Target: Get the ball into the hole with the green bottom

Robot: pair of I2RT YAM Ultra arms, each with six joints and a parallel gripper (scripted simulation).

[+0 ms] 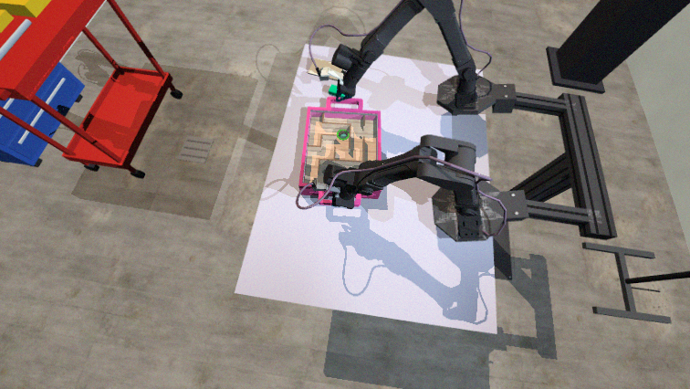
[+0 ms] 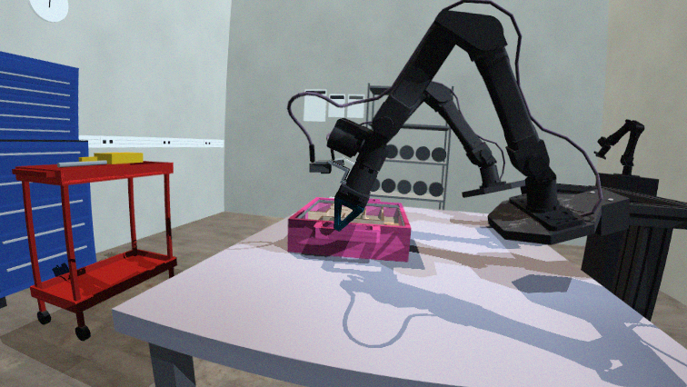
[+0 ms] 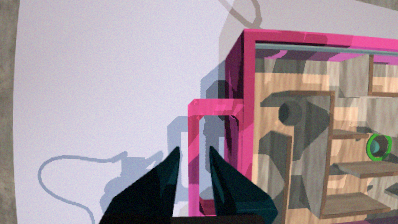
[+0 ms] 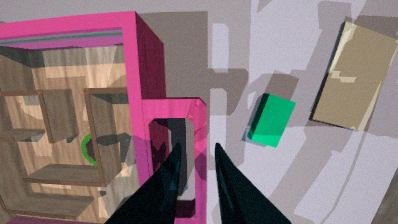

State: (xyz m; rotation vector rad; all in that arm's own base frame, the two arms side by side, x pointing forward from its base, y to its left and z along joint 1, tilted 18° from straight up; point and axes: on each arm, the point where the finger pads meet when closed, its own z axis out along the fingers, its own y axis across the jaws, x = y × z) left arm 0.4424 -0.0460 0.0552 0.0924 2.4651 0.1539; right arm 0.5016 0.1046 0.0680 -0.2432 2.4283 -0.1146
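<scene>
Right now my right hand is 11 cm to the left of the green block, 9 cm above it and 2 cm short of it. Round my right hand: beige card (24 cm to the right, 10 cm ahead, 9 cm below); pink-framed maze board (22 cm to the left, 5 cm below, 5 cm behind).
</scene>
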